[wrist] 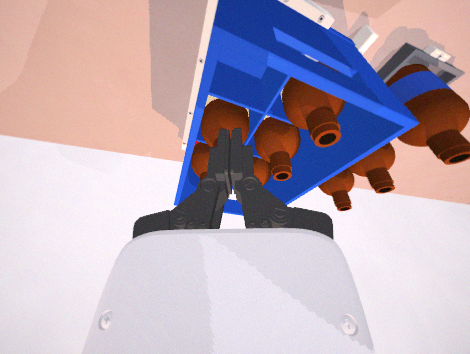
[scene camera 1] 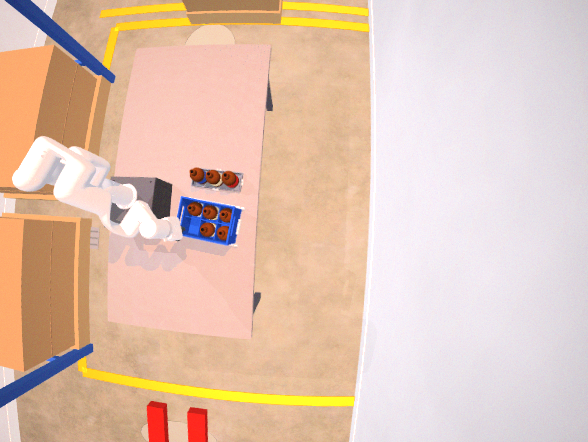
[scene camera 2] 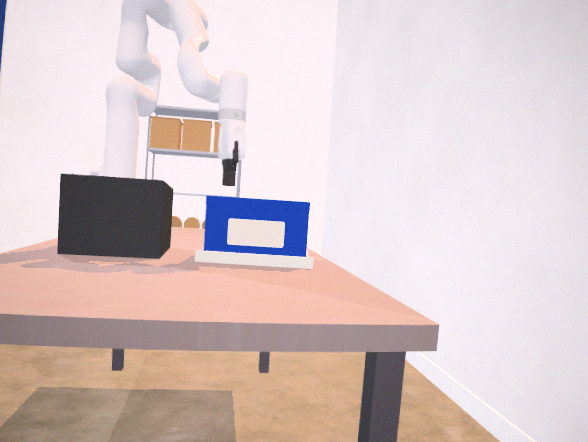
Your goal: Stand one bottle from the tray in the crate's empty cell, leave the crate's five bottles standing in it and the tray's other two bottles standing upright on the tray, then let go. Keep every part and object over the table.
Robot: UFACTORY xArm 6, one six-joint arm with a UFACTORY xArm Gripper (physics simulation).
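Where they show: gripper, fingertip midpoint: [wrist: 232,142] [scene camera 1: 182,229] [scene camera 2: 228,186]; arm's base, link origin: [scene camera 1: 126,196] [scene camera 2: 118,182].
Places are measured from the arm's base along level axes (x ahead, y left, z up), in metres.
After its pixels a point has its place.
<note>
The blue crate [scene camera 1: 210,241] @[z -0.023, x 0.474, y -0.131 m] [scene camera 2: 256,210] @[z -0.053, x 0.418, y -0.132 m] [wrist: 372,104] @[z -0.022, x 0.286, y -0.003 m] stands on the table. Its five brown bottles stand upright, three in one row and two in the other. The empty cell [scene camera 1: 193,223] @[z -0.190, x 0.309, y -0.071 m] [wrist: 235,87] @[z -0.136, x 0.375, y -0.086 m] is at the end of the two-bottle row, on the robot's side. The grey tray [scene camera 1: 241,182] @[z -0.173, x 0.532, y 0.192 m] [wrist: 400,60] @[z -0.179, x 0.275, y 0.130 m] lies beside the crate with three upright brown bottles; the one with a blue label [scene camera 1: 196,174] @[z -0.066, x 0.320, y 0.177 m] [wrist: 430,107] @[z -0.100, x 0.288, y 0.151 m] is nearest the robot. My gripper [scene camera 2: 228,183] @[z 0.007, x 0.337, y -0.101 m] [wrist: 232,142] @[z 0.007, x 0.337, y -0.101 m] is shut and empty, above the crate's rim height. The crate hides the tray in scene camera 2.
A large black box [scene camera 1: 162,197] @[z -0.096, x 0.148, y 0.033 m] [scene camera 2: 110,215] @[z -0.090, x 0.040, y -0.157 m] stands on the table [scene camera 1: 190,100] @[z -0.198, x 0.115, y 0.626 m] [scene camera 2: 210,295] @[z -0.197, x 0.364, y -0.522 m] beside the crate, on the robot's side. The table's long far edge runs beyond the outer ends of crate and tray. Cardboard boxes [scene camera 1: 55,290] stand on racking behind the robot's side.
</note>
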